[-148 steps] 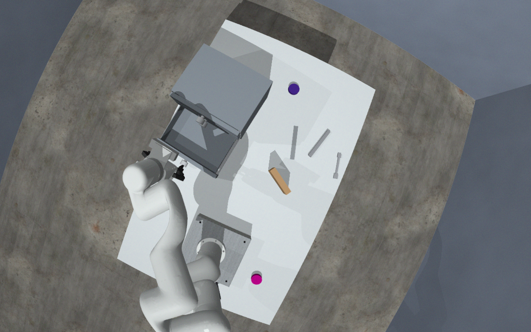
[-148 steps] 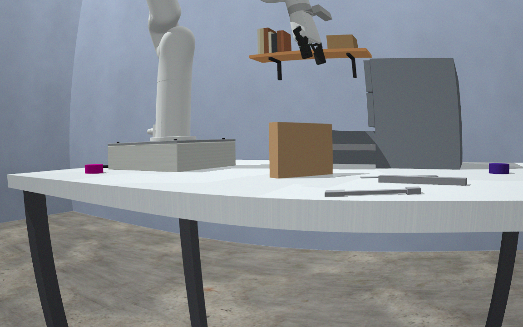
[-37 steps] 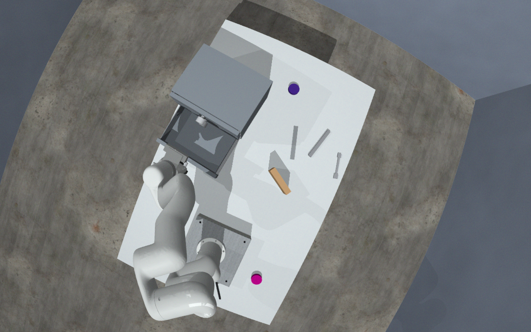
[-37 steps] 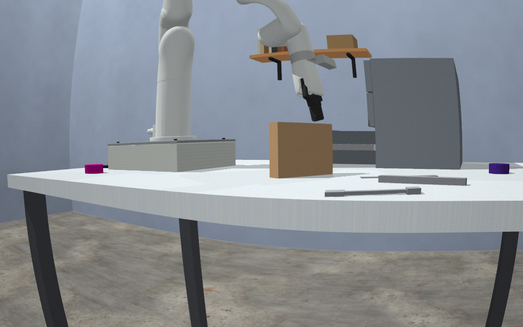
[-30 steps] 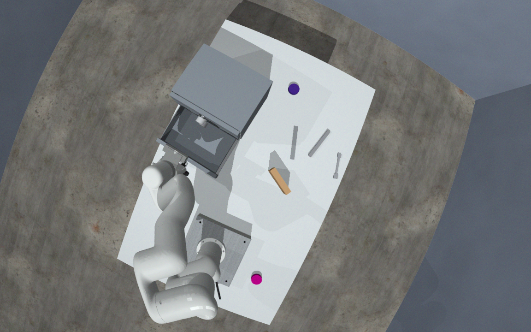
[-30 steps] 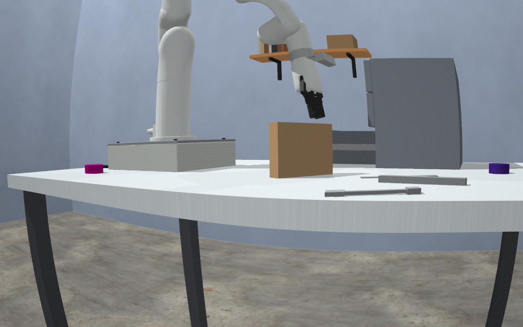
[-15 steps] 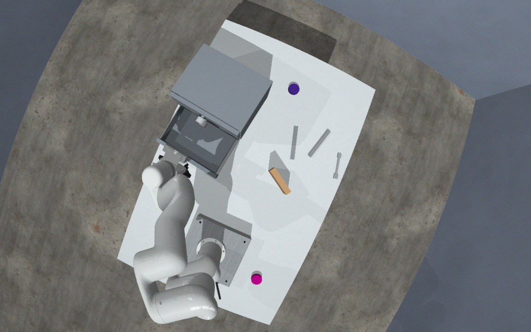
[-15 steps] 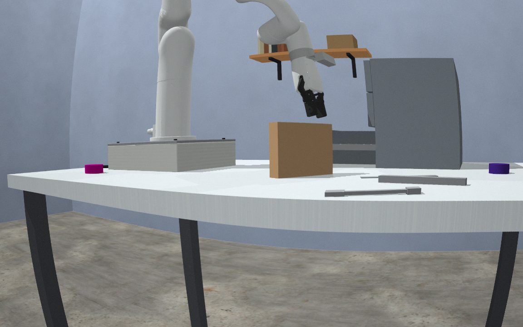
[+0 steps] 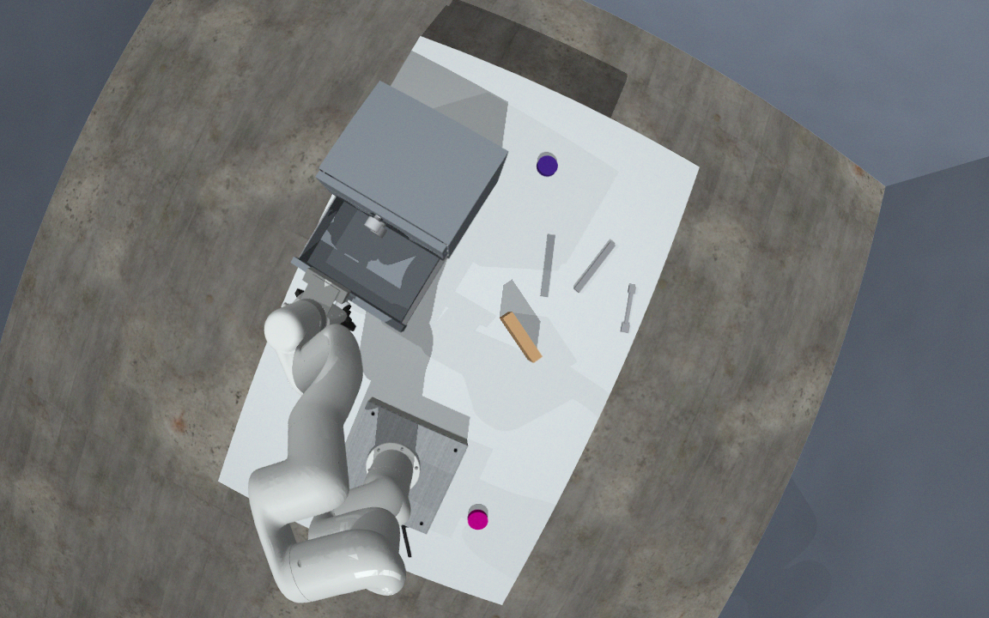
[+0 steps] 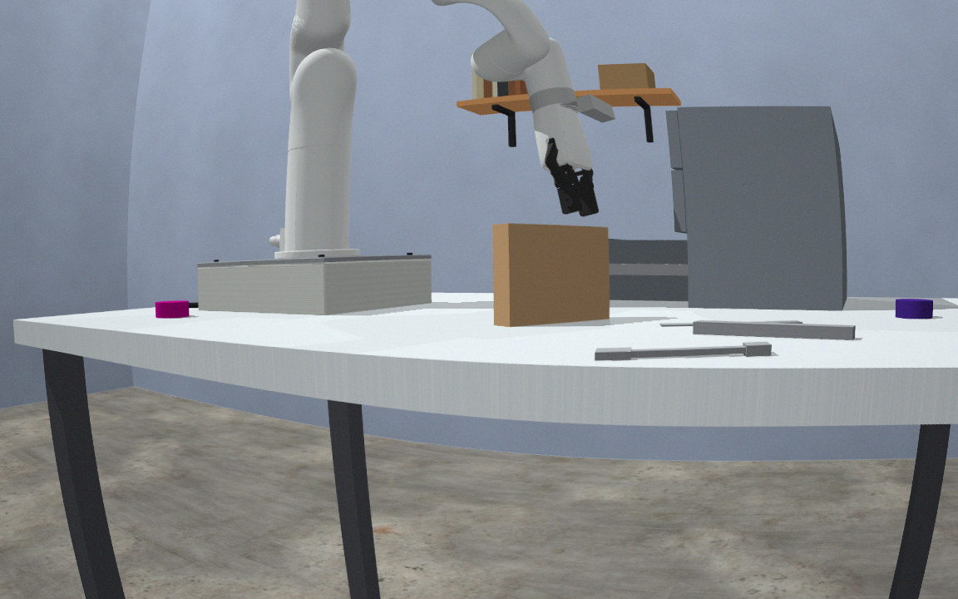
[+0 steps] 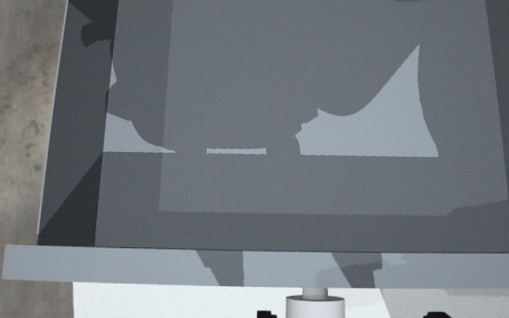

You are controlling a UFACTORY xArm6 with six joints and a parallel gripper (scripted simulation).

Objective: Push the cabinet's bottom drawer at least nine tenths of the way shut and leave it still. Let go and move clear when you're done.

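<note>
My hand is 130 mm short of the drawer, 10 mm to the left of it and 120 mm above it. Round my hand: magenta disc 340 mm behind, 510 mm to the right, 140 mm below; then block 120 mm ahead, 400 mm to the right, 100 mm below; then purple disc 520 mm ahead, 280 mm to the right, 140 mm below.
</note>
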